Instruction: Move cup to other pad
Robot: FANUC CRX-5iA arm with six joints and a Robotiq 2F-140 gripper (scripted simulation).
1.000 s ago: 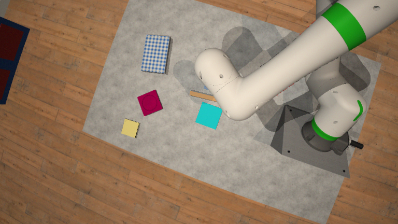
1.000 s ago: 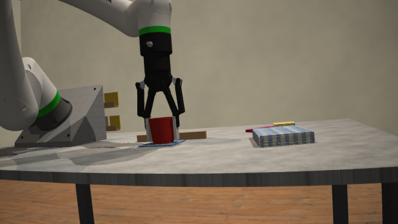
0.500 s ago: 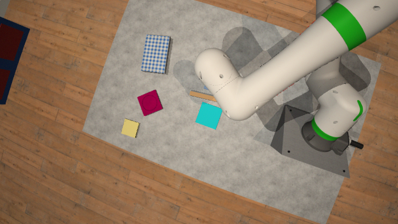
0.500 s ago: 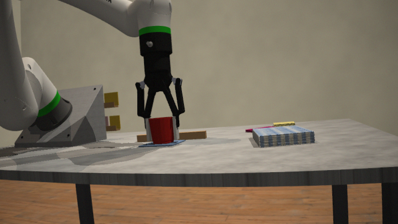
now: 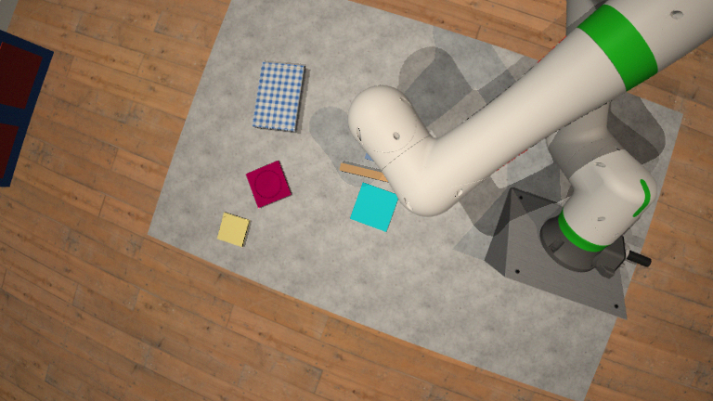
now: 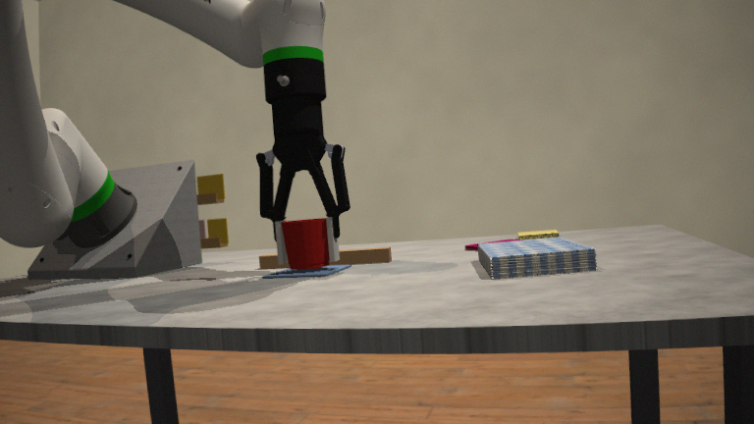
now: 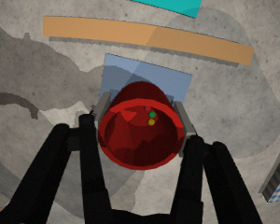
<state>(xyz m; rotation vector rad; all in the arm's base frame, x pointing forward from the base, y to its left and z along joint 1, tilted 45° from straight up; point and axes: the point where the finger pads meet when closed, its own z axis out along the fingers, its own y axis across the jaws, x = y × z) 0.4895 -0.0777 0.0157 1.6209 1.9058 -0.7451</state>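
Now: the light blue pad 50 mm below my hand. From my hand the other things lie so: red cup 20 mm below; wooden rail 80 mm to the left, 40 mm below, 10 mm behind; cyan pad 160 mm to the left, 50 mm below, 20 mm behind.
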